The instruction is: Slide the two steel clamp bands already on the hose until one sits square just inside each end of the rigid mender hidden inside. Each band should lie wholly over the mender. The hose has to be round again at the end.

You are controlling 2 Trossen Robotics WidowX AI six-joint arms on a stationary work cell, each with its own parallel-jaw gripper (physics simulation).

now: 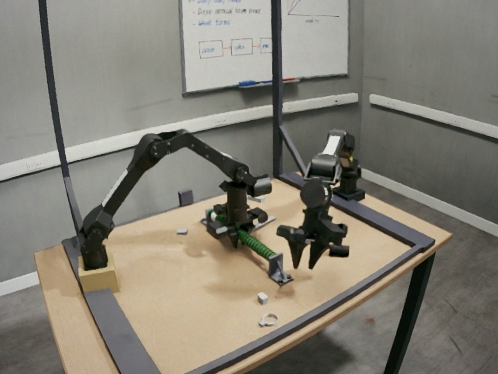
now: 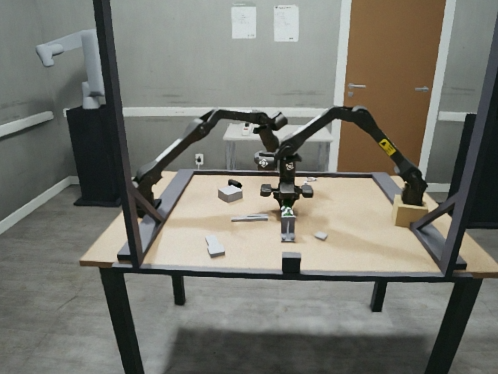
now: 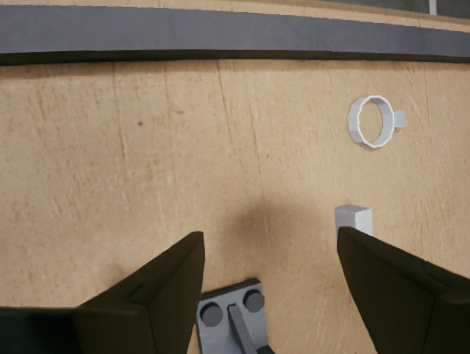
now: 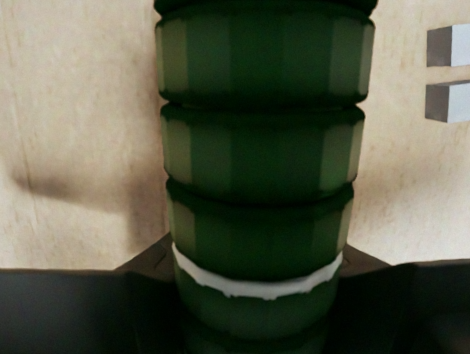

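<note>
The green ribbed hose [image 1: 257,244] [image 4: 270,65] runs between two grey brackets, the near one [image 1: 276,269] [image 3: 210,335] and the far one [image 2: 287,227]. My right gripper [image 4: 240,219] straddles the hose toward its far part and is shut on it. A thin white ring [image 4: 265,289], perhaps a clamp band's edge, circles the hose between the fingers. Another white patch [image 1: 215,216] shows on the hose near the far bracket. The mender is hidden inside. My left gripper [image 1: 304,267] [image 3: 270,240] is open and empty, above the table beyond the near bracket. Hose roundness under the right fingers is unclear.
A loose pale ring with a tab [image 3: 355,124] and a small pale block [image 1: 263,298] [image 3: 364,220] lie past the near bracket. Grey pieces [image 2: 215,246] [image 2: 230,193] [image 2: 321,235] and pale bars [image 2: 250,218] lie around the hose. A dark frame [image 3: 200,32] edges the table.
</note>
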